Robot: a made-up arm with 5 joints. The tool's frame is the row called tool.
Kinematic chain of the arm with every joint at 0, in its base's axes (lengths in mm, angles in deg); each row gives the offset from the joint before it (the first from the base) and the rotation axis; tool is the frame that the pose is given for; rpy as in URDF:
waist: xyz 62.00 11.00 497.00 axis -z
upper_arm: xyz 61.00 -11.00 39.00 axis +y
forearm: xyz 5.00 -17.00 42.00 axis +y
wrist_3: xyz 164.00 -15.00 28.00 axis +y
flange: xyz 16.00 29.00 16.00 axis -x
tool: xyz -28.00 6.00 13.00 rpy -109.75 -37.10 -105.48
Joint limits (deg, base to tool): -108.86..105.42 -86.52..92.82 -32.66..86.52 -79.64..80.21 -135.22..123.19
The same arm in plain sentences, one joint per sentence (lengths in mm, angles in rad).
The arm has five revolute joints in a row. What follows holds with every joint at zero, and every direction is one of the base frame's.
The first joint lies 62.0 mm along +x and 11.0 mm along +y and 497.0 mm along +z from the base frame's origin and rotates about -z, from -1.9000 to 1.8399 rad.
The second joint lies 61.0 mm along +x and 11.0 mm along -y and 39.0 mm along +z from the first joint and rotates about +y, from -1.5101 to 1.6200 rad.
The third joint lies 5.0 mm along +x and 17.0 mm along -y and 42.0 mm along +z from the second joint and rotates about +y, from -0.5700 to 1.5101 rad.
The fourth joint lies 164.0 mm along +x and 15.0 mm along -y and 28.0 mm along +z from the third joint and rotates about +y, from -1.3900 to 1.3999 rad.
The fifth joint lies 16.0 mm along +x and 29.0 mm along +y and 16.0 mm along +z from the fourth joint and rotates about -x, from -2.3600 to 2.1501 rad.
The tool frame, which is the frame that the pose is given for, lies 28.0 mm along -x and 6.0 mm along +y and 13.0 mm along +z from the fifth joint; its axes are the base frame's turned by roll -1.9155, pitch -0.6475 and yaw -1.8410 rad (as in URDF: about the fixed x, then y, then z).

